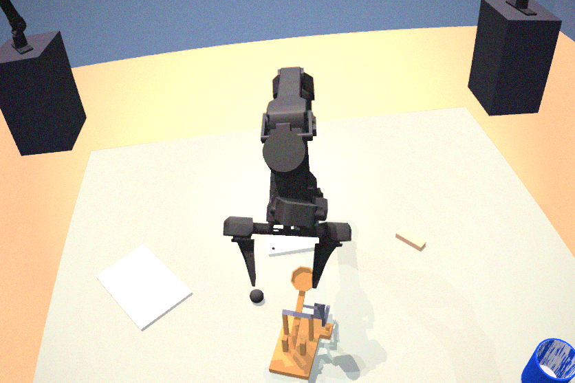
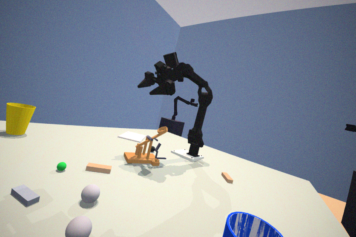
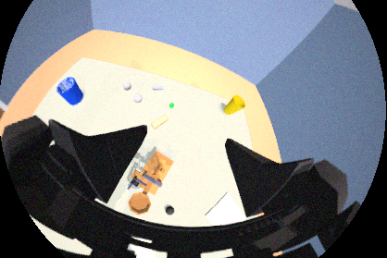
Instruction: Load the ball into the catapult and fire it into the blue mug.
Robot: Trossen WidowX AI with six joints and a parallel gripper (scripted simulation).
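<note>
My gripper tip is 90 mm past the orange wooden catapult, 50 mm to the right of it and 230 mm above it. From my gripper tip the other things lie so: green ball: 240 mm ahead, 20 mm to the left, 290 mm below; dark ball: 200 mm behind, 60 mm to the right, 290 mm below; grey block: 320 mm ahead, 120 mm to the left, 300 mm below.
</note>
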